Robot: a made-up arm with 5 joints.
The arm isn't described. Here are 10 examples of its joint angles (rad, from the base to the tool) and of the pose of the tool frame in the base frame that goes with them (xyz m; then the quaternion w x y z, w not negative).
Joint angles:
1: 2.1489 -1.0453 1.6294 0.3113 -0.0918
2: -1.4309 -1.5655 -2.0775 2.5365 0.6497
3: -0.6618 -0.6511 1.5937 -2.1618 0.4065
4: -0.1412 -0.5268 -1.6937 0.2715 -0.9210
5: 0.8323 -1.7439 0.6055 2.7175 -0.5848
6: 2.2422 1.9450 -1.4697 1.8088 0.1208
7: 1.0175 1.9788 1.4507 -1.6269 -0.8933
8: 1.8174 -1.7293 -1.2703 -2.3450 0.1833
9: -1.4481 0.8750 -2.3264 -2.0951 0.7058
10: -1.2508 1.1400 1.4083 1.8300 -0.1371
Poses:
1: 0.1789 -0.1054 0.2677 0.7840 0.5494 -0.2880 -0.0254
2: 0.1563 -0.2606 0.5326 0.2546 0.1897 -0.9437 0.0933
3: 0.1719 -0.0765 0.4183 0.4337 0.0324 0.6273 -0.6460
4: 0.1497 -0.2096 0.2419 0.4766 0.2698 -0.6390 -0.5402
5: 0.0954 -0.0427 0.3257 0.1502 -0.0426 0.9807 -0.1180
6: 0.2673 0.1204 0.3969 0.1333 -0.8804 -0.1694 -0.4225
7: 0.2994 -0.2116 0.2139 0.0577 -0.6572 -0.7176 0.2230
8: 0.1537 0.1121 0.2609 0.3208 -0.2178 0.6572 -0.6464
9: 0.1792 -0.1938 0.3491 0.9900 0.0744 -0.0880 0.0807
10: 0.3124 -0.0546 0.4972 0.0484 0.9759 0.1173 0.1777
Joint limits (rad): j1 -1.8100..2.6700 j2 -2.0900..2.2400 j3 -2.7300..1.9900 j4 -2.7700..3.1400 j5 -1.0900..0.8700
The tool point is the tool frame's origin. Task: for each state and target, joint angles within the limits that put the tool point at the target. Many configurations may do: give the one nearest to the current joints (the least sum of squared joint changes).
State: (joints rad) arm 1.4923 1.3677 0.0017 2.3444 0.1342
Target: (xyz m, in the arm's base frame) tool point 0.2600 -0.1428 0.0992
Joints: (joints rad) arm 1.3006 1.9250 0.7291 2.4875 0.1287
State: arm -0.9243 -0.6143 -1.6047 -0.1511 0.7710
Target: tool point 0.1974 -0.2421 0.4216
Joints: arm -1.4929 -0.5746 -1.1850 -0.6882 0.3781
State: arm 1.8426 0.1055 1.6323 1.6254 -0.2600
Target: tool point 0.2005 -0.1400 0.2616
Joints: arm 2.0322 -0.0420 1.9900 1.5419 -0.0277
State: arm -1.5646 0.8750 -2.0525 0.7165 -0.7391
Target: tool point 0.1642 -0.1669 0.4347
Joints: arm -1.8100 0.5641 -1.7404 0.4464 -1.0900
